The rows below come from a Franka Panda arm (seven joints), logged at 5 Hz.
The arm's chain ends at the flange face. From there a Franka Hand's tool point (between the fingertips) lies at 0.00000 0.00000 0.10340 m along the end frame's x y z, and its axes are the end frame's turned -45 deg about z.
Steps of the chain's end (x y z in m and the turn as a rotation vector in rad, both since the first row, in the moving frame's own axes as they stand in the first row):
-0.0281 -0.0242 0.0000 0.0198 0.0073 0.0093
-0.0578 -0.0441 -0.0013 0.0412 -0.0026 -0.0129
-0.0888 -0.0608 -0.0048 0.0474 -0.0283 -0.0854
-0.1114 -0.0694 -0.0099 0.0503 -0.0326 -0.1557
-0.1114 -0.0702 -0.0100 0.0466 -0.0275 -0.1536
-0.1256 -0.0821 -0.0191 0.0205 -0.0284 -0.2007
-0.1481 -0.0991 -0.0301 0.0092 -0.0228 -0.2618
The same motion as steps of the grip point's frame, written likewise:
-0.0008 -0.0379 0.0000 0.0088 0.0192 0.0093
-0.0069 -0.0753 -0.0014 0.0310 0.0273 -0.0129
-0.0186 -0.1114 -0.0050 0.0535 0.0135 -0.0854
-0.0289 -0.1340 -0.0101 0.0586 0.0125 -0.1557
-0.0282 -0.1339 -0.0102 0.0524 0.0135 -0.1536
-0.0317 -0.1504 -0.0192 0.0346 -0.0056 -0.2007
-0.0359 -0.1770 -0.0301 0.0226 -0.0096 -0.2618

